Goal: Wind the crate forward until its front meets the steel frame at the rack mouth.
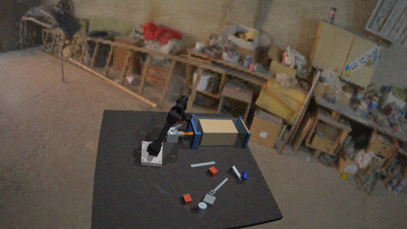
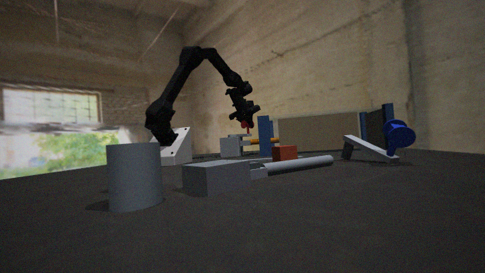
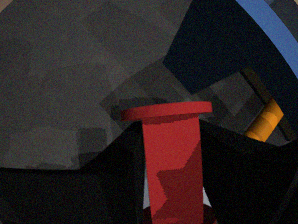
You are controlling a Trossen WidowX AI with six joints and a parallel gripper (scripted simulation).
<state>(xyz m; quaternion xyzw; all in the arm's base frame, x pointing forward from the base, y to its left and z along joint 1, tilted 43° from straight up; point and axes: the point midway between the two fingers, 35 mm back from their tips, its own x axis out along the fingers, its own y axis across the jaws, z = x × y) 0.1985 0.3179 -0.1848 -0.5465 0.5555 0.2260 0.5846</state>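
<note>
The red knob lies 10 mm behind my gripper tip and 20 mm to the right of it. The rest, counted from my gripper tip: grey winch 80 mm behind, 110 mm to the right, 100 mm below; grey bar 180 mm ahead, 370 mm to the right, 130 mm below; clear-panelled cubby 330 mm ahead, 40 mm to the right, 20 mm below.
</note>
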